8 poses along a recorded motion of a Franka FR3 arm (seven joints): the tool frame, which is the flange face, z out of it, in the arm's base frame.
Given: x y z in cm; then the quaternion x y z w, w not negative.
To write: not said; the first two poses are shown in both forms.
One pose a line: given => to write
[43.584, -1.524, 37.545, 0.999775, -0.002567, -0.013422, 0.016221] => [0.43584, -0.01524, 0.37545, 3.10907, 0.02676, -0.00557]
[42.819, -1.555, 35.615, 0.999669, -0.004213, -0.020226, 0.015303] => [0.42819, -0.01555, 0.35615, 3.11080, 0.04032, -0.00905]
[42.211, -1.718, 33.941, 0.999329, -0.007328, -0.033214, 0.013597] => [0.42211, -0.01718, 0.33941, 3.11387, 0.06623, -0.01558]
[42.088, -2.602, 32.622, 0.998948, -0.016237, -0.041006, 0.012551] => [0.42088, -0.02602, 0.32622, 3.11509, 0.08161, -0.03359]
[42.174, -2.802, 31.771, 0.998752, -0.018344, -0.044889, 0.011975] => [0.42174, -0.02802, 0.31771, 3.11592, 0.08935, -0.03788]
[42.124, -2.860, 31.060, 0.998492, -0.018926, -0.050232, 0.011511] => [0.42124, -0.02860, 0.31060, 3.11658, 0.10004, -0.03916]
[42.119, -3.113, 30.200, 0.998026, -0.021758, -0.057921, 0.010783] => [0.42119, -0.03113, 0.30200, 3.11739, 0.11540, -0.04499]
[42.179, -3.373, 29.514, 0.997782, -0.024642, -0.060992, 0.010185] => [0.42179, -0.03373, 0.29514, 3.11809, 0.12151, -0.05081]
